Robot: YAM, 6 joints.
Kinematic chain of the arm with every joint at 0, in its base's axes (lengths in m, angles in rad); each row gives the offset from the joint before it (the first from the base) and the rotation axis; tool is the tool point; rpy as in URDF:
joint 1: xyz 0 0 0.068 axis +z
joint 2: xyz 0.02 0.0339 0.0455 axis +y
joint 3: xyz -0.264 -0.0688 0 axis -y
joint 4: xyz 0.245 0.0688 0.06 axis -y
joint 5: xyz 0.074 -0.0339 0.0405 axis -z
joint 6: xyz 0.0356 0 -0.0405 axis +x
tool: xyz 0 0 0 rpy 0 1.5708 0
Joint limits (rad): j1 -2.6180..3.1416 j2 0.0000..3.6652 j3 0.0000..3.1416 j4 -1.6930..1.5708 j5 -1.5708..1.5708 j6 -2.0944..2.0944
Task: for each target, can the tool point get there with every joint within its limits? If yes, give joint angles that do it. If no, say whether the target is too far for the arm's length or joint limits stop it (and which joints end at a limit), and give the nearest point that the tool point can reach.
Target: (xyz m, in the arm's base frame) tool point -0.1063 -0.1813 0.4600
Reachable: yes | joints -2.0102 1.1296 1.5090 -0.7600 0.5645 1.4605
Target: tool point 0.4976 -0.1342 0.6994
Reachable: no: too far | nearest point 0.4094 -0.1104 0.5914 | short by 0.141 m
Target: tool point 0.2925 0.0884 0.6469
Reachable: yes | joints 0.3868 2.0132 2.6978 0.6813 0.9254 -1.4317
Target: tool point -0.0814 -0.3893 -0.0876
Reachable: yes | joints -1.7483 2.7400 1.0973 1.1002 0.3242 0.2279
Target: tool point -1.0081 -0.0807 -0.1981
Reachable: no: too far | nearest point -0.6163 -0.0063 -0.0746 | short by 0.417 m
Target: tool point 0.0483 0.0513 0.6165
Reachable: yes | joints 0.3772 1.0629 1.6128 1.0783 -0.9984 -0.5984
